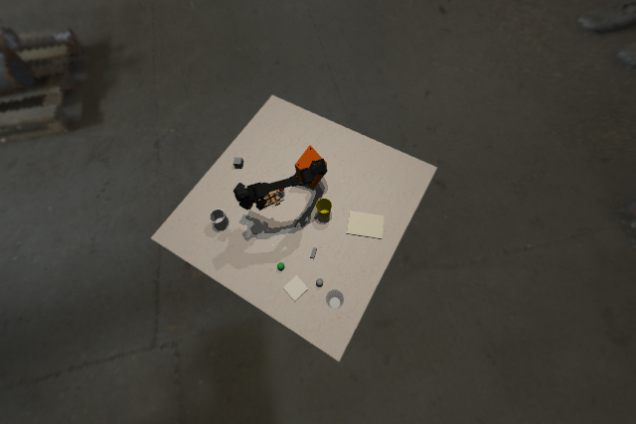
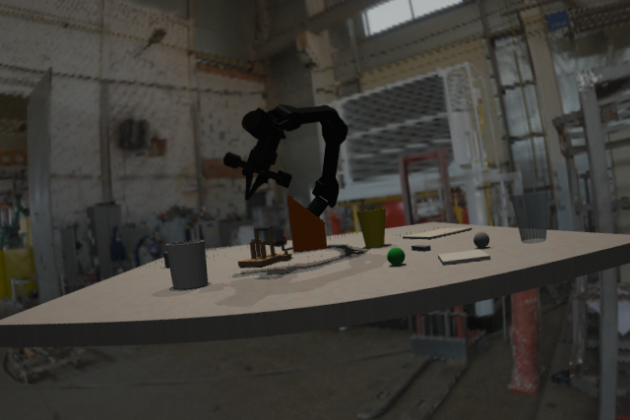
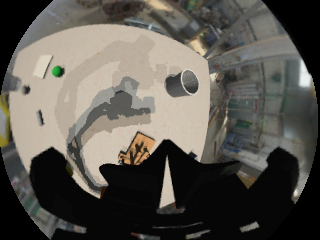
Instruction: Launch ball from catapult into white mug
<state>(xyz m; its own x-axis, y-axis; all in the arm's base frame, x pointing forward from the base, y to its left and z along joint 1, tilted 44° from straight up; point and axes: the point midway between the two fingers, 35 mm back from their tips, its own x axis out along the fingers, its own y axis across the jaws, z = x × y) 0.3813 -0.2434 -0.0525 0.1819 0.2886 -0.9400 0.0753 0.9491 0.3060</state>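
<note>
Right now the red ball is 210 mm behind my gripper tip, 90 mm to the left of it and 130 mm below it. Also, from my gripper tip: small grey cube: 270 mm behind, 280 mm to the right, 160 mm below; then green ball: 210 mm ahead, 320 mm to the left, 170 mm below; then wooden catapult: 140 mm behind, 70 mm to the left, 140 mm below.
</note>
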